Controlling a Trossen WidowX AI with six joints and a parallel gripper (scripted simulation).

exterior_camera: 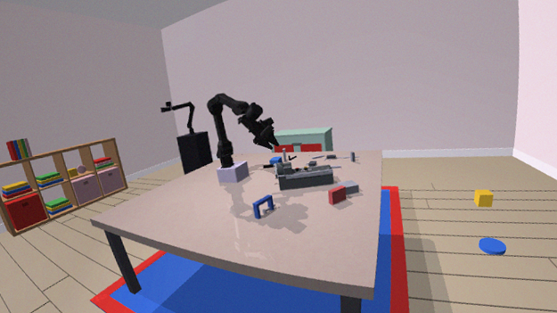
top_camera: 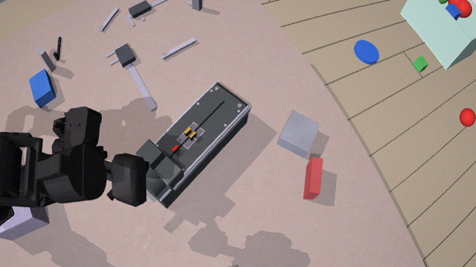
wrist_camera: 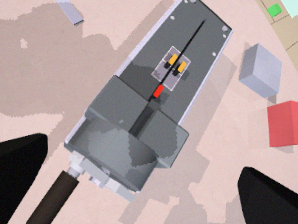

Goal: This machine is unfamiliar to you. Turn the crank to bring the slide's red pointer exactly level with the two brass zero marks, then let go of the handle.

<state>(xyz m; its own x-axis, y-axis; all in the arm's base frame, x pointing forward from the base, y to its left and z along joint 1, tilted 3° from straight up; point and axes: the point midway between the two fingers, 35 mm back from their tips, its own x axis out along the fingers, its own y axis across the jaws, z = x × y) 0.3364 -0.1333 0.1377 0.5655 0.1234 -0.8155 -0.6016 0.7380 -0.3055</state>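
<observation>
The dark brown crank handle is 50 mm behind my gripper tip and 90 mm below it. From my gripper tip the other things lie so: red pointer 90 mm ahead, 10 mm to the left, 120 mm below; then red block 290 mm ahead, 180 mm to the right, 180 mm below; then grey block 330 mm ahead, 80 mm to the right, 180 mm below.
</observation>
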